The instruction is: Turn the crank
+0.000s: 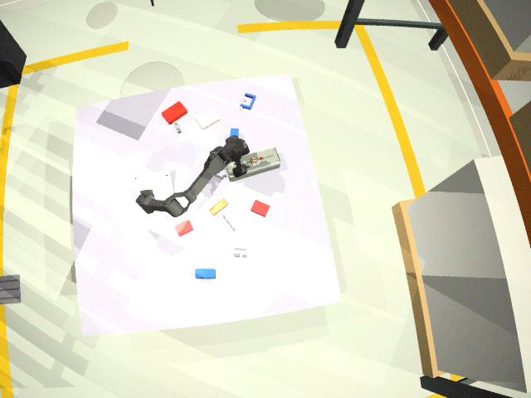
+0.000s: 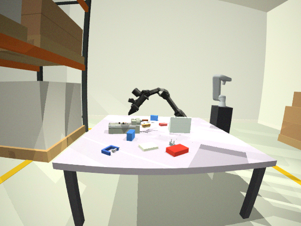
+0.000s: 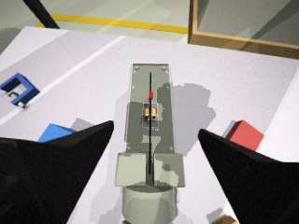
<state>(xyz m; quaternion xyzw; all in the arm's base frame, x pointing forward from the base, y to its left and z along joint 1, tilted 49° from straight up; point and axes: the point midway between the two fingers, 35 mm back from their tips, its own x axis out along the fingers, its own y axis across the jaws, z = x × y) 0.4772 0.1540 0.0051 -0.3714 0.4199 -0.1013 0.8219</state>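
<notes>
The crank is 130 mm behind my gripper tip, 50 mm below it and 10 mm to the right of it. The rest, counted from my gripper tip: red pointer 70 mm below, 70 mm ahead, 20 mm to the left; orange-brown crank handle 140 mm behind, 40 mm below; brown block 180 mm to the right, 150 mm behind, 140 mm below.
</notes>
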